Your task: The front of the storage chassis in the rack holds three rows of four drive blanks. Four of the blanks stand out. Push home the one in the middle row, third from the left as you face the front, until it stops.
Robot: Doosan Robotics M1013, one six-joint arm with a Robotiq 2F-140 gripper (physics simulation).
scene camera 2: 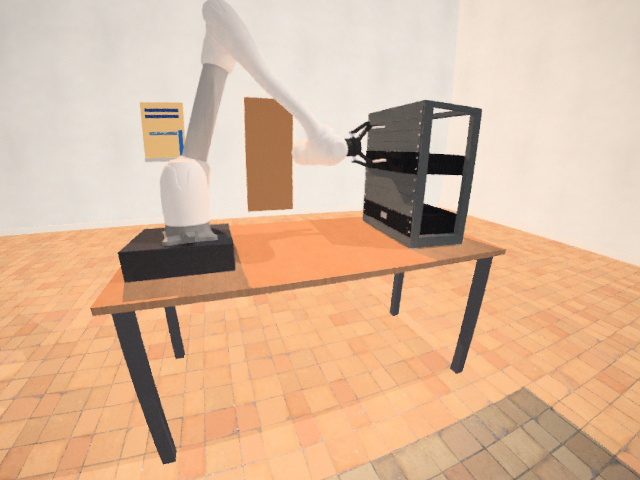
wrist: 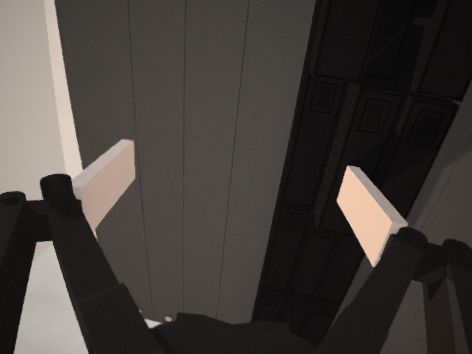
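Seen in the pictures: gripper, between the fingertips: [scene camera 2: 383, 143] [wrist: 238, 171]; arm's base, origin of its link: [scene camera 2: 189, 237].
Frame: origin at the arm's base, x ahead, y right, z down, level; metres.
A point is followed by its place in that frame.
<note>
The storage chassis [scene camera 2: 403, 162] {x 0.845, y 0.186, z -0.270 m} is the upper dark band in the rack's front. In the wrist view its rows run as slanting columns. The middle-row blank, third from the left [wrist: 360, 155] {x 0.840, y 0.090, z -0.271 m}, is in the middle column; its lit side face shows that it stands out. Neighbouring blanks near the top right also look raised, but the dark hides how far. My gripper [scene camera 2: 382, 143] {x 0.834, y 0.067, z -0.347 m} [wrist: 238, 171] {x 0.834, y 0.067, z -0.347 m} is wide open and empty in front of the rack. One pale fingertip overlaps the lower right of that blank in the wrist view; whether it touches cannot be told.
The rack [scene camera 2: 421, 206] {x 0.869, y 0.288, z -0.097 m} stands at the right end of the table [scene camera 2: 289, 258] {x 0.340, y 0.136, z 0.093 m}. Plain grey panels [wrist: 210, 125] {x 0.885, y 0.088, z -0.381 m} fill its front above the chassis, with more panels below. A second black unit [scene camera 2: 398, 219] {x 0.864, y 0.171, z -0.015 m} sits at its bottom. My arm's black base [scene camera 2: 178, 266] {x -0.052, y 0.126, z 0.056 m} is at the left.
</note>
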